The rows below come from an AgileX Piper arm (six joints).
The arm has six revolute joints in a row. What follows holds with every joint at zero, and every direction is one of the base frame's.
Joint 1 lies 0.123 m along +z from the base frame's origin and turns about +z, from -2.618 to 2.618 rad.
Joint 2 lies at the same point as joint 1 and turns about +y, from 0 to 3.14 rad.
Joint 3 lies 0.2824 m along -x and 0.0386 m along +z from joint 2 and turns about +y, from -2.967 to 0 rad.
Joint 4 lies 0.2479 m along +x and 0.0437 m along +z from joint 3 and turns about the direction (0.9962, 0, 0.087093), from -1.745 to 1.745 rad.
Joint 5 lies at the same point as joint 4 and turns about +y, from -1.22 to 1.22 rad.
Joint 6 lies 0.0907 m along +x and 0.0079 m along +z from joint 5 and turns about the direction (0.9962, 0, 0.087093), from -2.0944 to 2.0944 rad.
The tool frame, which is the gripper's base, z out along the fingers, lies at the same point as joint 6; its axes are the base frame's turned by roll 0, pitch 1.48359 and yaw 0 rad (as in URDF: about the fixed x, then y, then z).
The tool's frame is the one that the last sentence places.
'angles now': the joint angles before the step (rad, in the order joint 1, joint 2, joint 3, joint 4, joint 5, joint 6). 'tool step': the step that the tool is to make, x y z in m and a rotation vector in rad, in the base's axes. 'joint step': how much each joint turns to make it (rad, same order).
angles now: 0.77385, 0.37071, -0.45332, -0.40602, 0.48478, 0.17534
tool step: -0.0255, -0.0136, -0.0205, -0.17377, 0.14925, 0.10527
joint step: -0.00064, -0.10546, 0.00018, 0.27082, 0.29587, -0.32645
